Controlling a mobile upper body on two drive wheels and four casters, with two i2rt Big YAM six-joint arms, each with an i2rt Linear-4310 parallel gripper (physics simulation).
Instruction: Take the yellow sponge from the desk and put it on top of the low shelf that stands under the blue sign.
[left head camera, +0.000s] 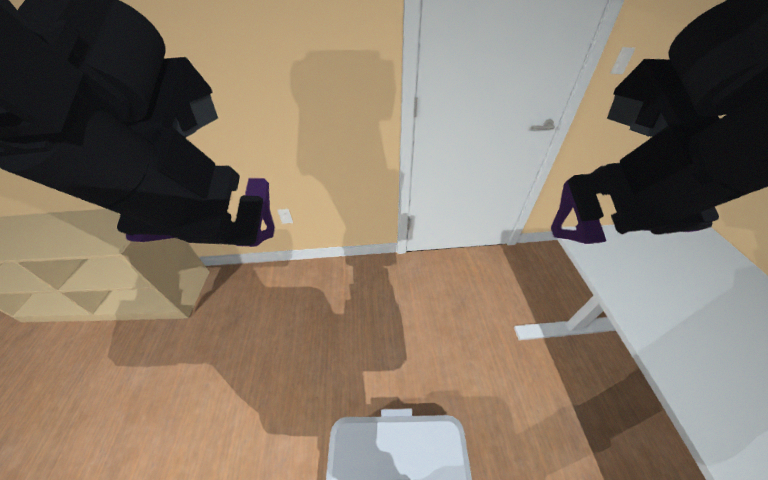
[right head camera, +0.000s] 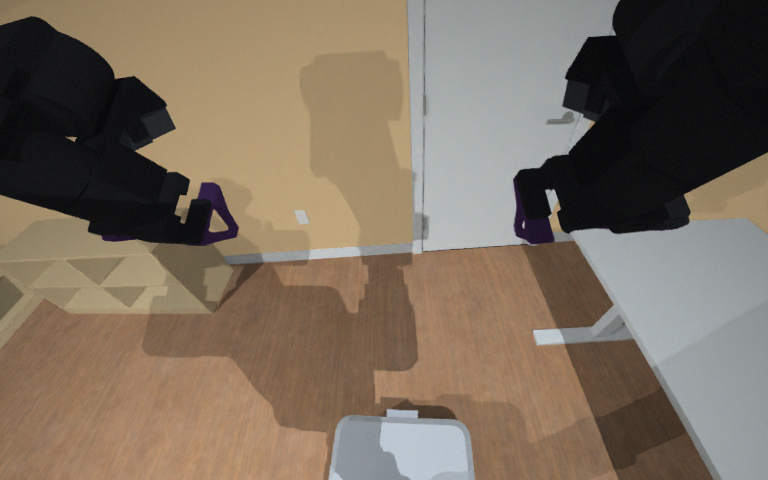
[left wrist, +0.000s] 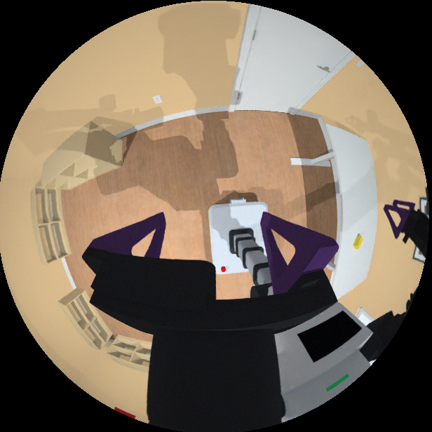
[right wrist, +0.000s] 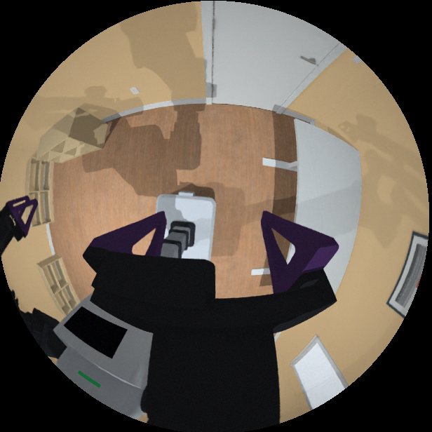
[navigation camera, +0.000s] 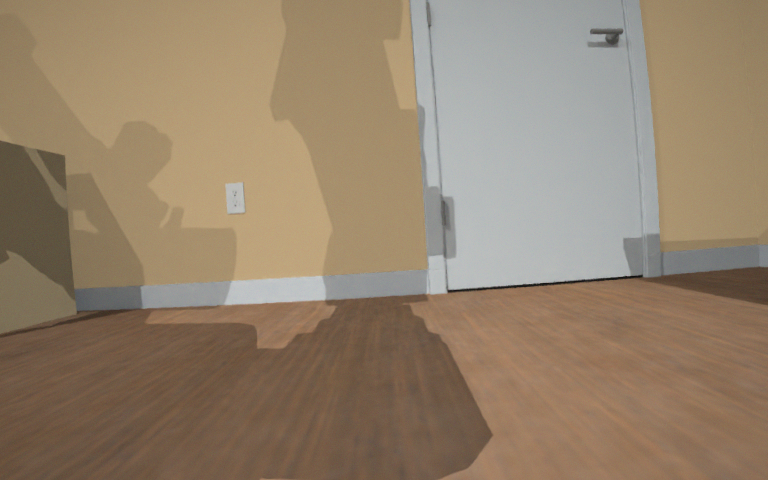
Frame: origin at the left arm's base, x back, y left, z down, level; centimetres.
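Seen in the pictures: left gripper, between the fingertips: (left head camera: 235, 230) (right head camera: 205, 231); right gripper, between the fingertips: (left head camera: 588, 228) (right head camera: 557, 227).
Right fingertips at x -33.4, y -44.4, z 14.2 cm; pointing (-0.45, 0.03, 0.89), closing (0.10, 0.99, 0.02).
Note:
A point is followed by its place in that frame.
The yellow sponge (left wrist: 358, 241) lies on the white desk (left head camera: 668, 283) @[z 69.0, x -60.3, y -121.2 cm] (right head camera: 685, 283) @[z 69.0, x -62.3, y -117.7 cm] (left wrist: 355, 190) (right wrist: 325, 165) in the left wrist view. It does not show in the head views or the right wrist view. My left gripper (left head camera: 261, 217) (right head camera: 216, 220) @[z 13.8, x -33.6, y -0.7 cm] (left wrist: 212, 217) is open and empty, held high, well away from the sponge. My right gripper (left head camera: 574, 217) @[z 14.2, x -33.4, y -44.4 cm] (right head camera: 529, 217) (right wrist: 213, 216) is open and empty, high near the desk side. A low tan shelf (left head camera: 56, 232) @[z 80.0, x -104.8, y 156.3 cm] (right head camera: 50, 243) @[z 80.0, x -97.0, y 186.7 cm] (left wrist: 100, 140) (right wrist: 85, 127) (navigation camera: 33, 226) @[z 107.4, x -113.2, y 105.8 cm] stands at the left. The blue sign does not show.
Several more low tan shelves line the wall at the left in the wrist views. A red sign (left wrist: 125, 413) shows at the lower left. A white door (left head camera: 481, 113) @[z 42.6, x -143.4, y -67.0 cm] (navigation camera: 538, 141) @[z 87.7, x -143.8, y -71.4 cm] is in the wall ahead. My white base (left head camera: 419, 447) @[z 115.0, x -21.2, y -30.5 cm] is at the bottom of the head views.

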